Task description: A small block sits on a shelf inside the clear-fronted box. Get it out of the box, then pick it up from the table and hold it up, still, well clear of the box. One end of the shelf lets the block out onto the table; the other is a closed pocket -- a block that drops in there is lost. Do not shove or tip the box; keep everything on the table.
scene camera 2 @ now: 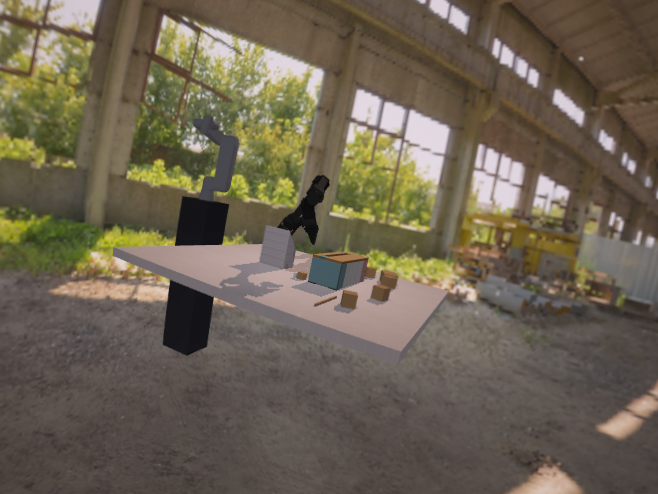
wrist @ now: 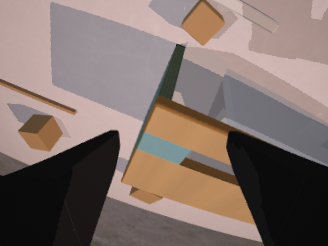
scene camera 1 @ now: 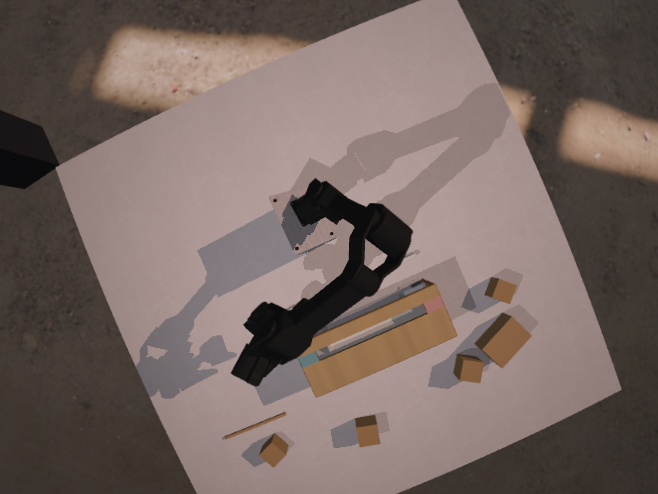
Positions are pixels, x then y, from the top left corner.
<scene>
A box shows in scene camera 2 (336,270), in the wrist view and in scene camera 1. The same spot on the box: (wrist: 180,153) is (scene camera 1: 314,355).
</scene>
